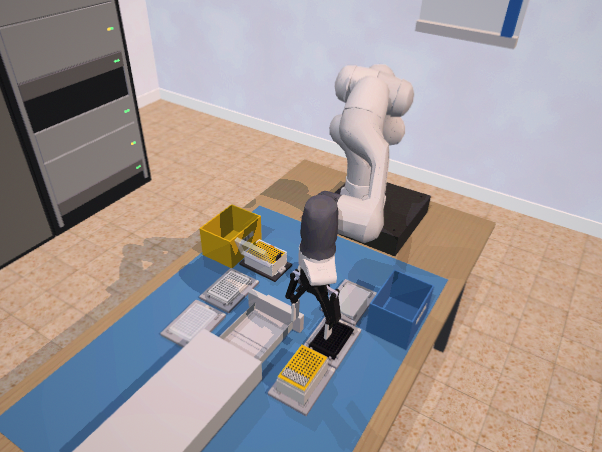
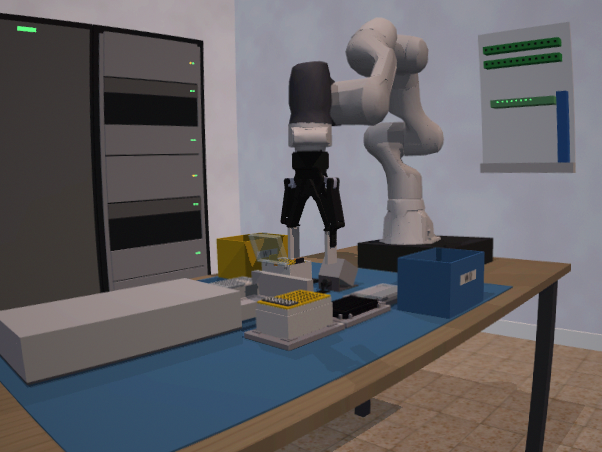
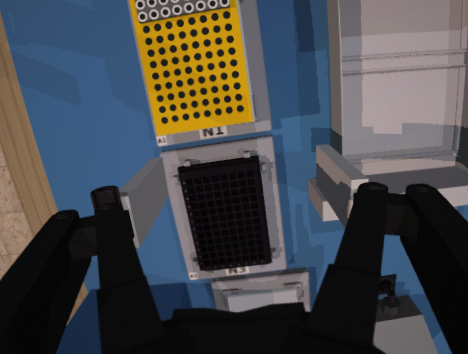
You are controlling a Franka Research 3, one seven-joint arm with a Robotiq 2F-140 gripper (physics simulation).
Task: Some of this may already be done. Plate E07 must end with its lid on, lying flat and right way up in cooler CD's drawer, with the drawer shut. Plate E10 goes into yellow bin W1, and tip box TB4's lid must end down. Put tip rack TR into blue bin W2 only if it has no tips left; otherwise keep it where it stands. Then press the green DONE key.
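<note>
My gripper (image 1: 312, 326) (image 2: 312, 254) (image 3: 240, 171) is partly open and empty, above a black plate (image 1: 336, 341) (image 2: 356, 305) (image 3: 225, 215) on nest N3, one finger on each side. Tip rack TR (image 1: 306, 364) (image 2: 295, 321) (image 3: 197, 75) on N1 holds several tips at one end. The cooler's drawer (image 1: 257, 331) (image 3: 400, 100) is open and shows no plate. Tip box TB4 (image 1: 264, 266) (image 2: 301, 271) has its clear lid (image 1: 250, 248) (image 2: 270, 246) raised. Yellow bin W1 (image 1: 215, 246) (image 2: 232, 257) stands behind it. Plate labels are unreadable; the green key is hidden.
Blue bin W2 (image 1: 390, 321) (image 2: 424, 287) stands near a nest with a pale flat piece (image 1: 354, 299) (image 2: 377, 291). A white plate (image 1: 230, 286) and a paler one (image 1: 193, 321) lie beyond the drawer. The key's grey housing (image 2: 340, 274) (image 3: 405, 330) is behind the gripper.
</note>
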